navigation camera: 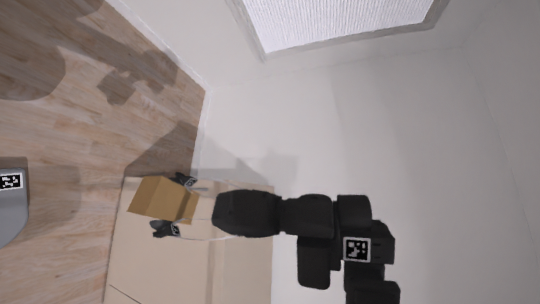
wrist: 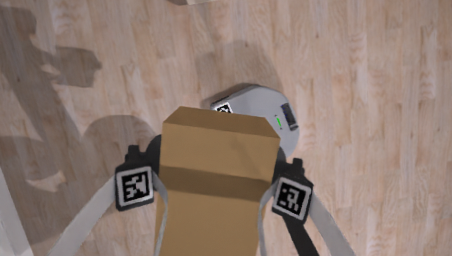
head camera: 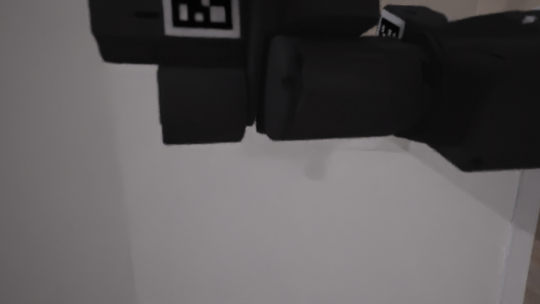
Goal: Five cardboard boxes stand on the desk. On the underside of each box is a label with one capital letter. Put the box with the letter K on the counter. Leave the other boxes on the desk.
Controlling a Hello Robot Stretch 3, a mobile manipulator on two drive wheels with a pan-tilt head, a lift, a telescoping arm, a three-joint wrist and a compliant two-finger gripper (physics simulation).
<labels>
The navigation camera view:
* my gripper: 162,202
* beige counter cabinet: 138,260
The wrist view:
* my gripper: 216,156
</labels>
